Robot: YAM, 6 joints.
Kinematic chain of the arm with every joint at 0, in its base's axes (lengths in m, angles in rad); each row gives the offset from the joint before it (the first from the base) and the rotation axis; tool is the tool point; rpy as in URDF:
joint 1: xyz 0 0 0.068 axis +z
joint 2: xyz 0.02 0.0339 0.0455 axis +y
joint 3: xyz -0.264 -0.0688 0 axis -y
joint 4: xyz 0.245 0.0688 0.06 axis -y
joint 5: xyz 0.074 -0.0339 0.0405 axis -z
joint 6: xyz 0.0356 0 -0.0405 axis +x
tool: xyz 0 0 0 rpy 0 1.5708 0
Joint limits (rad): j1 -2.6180..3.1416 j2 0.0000..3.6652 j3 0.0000..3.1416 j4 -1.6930..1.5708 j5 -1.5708..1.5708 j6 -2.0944..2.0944
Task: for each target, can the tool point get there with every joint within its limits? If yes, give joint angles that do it. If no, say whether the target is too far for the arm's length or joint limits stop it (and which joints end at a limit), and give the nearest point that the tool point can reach.
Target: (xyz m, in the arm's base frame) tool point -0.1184 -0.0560 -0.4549
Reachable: no: joint limits stop it (at a limit: joint 1, joint 2) | nearest point -0.1350 -0.0745 -0.3677 | short by 0.091 m
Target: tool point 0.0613 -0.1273 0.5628
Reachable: yes | joints -1.3499 1.1134 1.3866 1.1354 -1.1120 -0.9372
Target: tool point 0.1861 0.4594 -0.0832
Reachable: yes | joints 1.2451 2.8744 1.7138 0.3886 0.9691 0.6837
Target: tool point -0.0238 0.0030 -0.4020
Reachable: no: joint limits stop it (at a limit: joint 2) | nearest point -0.0652 0.0082 -0.3307 | short by 0.083 m
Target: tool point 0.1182 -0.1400 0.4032
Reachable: yes | joints -0.9374 0.9733 1.2550 -0.8119 -0.3558 -1.5947
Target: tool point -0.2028 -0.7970 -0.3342
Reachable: no: too far | nearest point -0.1397 -0.5490 -0.1914 | short by 0.293 m
